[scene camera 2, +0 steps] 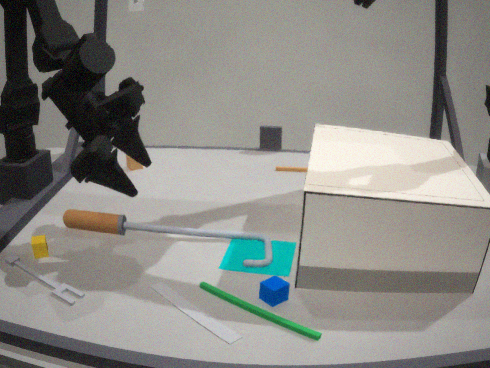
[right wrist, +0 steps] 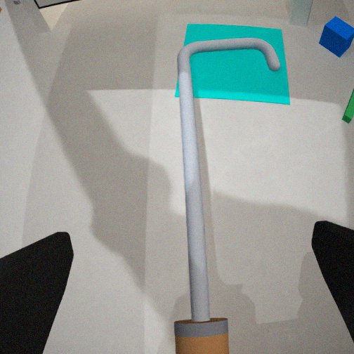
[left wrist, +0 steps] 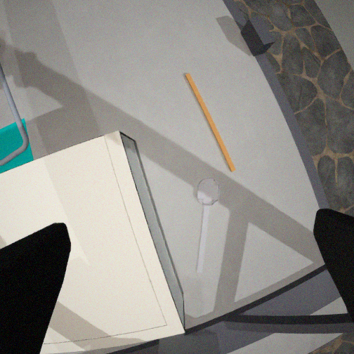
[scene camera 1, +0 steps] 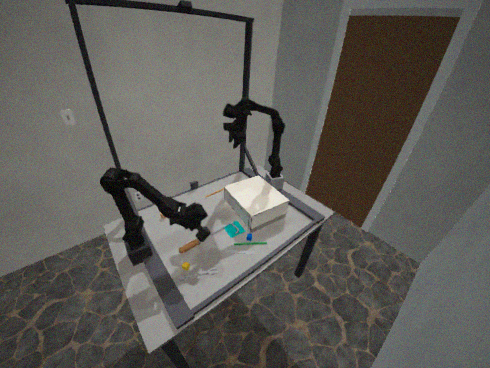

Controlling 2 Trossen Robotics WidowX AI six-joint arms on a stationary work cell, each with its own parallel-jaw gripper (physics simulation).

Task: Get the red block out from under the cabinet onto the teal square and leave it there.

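Frame: origin at the left arm's base, x ahead, y left, z up, level; centimetres.
Where they show: left gripper, between the fingertips: (scene camera 2: 360,6) (scene camera 1: 231,145); right gripper, between the fingertips: (scene camera 2: 142,179) (scene camera 1: 204,227); left arm's base, origin of its link: (scene camera 1: 275,175); right arm's base, origin of its link: (scene camera 2: 20,157) (scene camera 1: 136,243).
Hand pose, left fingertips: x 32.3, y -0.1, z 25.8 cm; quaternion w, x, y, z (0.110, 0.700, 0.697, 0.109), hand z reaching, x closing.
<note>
Each offset is from my left fingertips to the top centre of the thing. "*": to the spot under its first point.
The red block does not show in any view. The cream box-like cabinet @[dx -9.9, dy +18.7, dz -23.6 cm] (scene camera 1: 256,194) (scene camera 2: 390,235) (left wrist: 75,190) stands right of the teal square @[* dx +9.9, dy +32.0, dz -37.1 cm] (scene camera 1: 229,231) (scene camera 2: 285,250) (left wrist: 10,137) (right wrist: 235,75) in scene camera 2. A hook tool with an orange handle @[* dx +32.6, dy +38.7, dz -34.2 cm] (scene camera 1: 189,246) (scene camera 2: 94,221) and a grey rod (right wrist: 190,150) (left wrist: 11,102) lies with its bent end over the square. My right gripper (scene camera 1: 202,234) (scene camera 2: 142,179) (right wrist: 194,241) is open and empty, above the tool near its handle. My left gripper (scene camera 1: 232,143) (left wrist: 194,230) is open and empty, high above the cabinet side.
A blue block @[dx +0.9, dy +40.0, dz -34.6 cm] (scene camera 2: 274,291) (right wrist: 337,37) and a green stick @[dx +1.5, dy +43.6, dz -36.4 cm] (scene camera 2: 260,311) lie in front of the square. A white strip @[dx +8.4, dy +46.9, dz -37.0 cm] (scene camera 2: 200,315), a fork @[* dx +24.9, dy +54.0, dz -36.7 cm] (scene camera 2: 61,291) and a yellow block @[dx +35.6, dy +48.4, dz -34.6 cm] (scene camera 2: 40,246) lie leftward. An orange stick (left wrist: 210,122) and a clear spoon (left wrist: 208,192) lie beyond the cabinet.
</note>
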